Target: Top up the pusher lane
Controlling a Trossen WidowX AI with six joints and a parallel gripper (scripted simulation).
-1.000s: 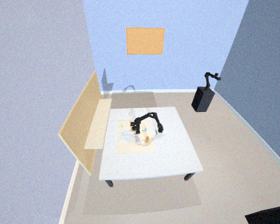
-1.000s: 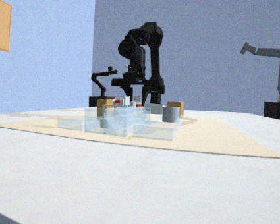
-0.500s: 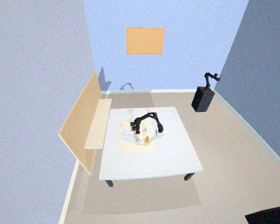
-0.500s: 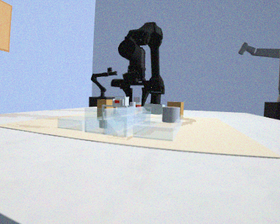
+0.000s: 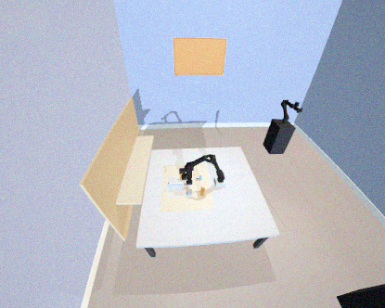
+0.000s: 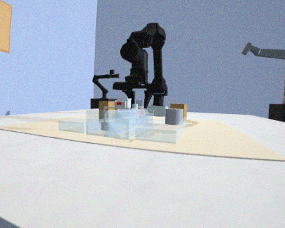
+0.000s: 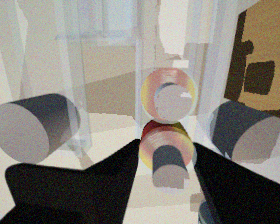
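Right now the cream mat is 4 cm below my gripper tip and 4 cm ahead of it. Also, from my gripper tip: orange-brown block: 8 cm to the right, 7 cm ahead, 1 cm below; clear sprung lane fixture: 14 cm ahead, 2 cm to the left, 2 cm below.
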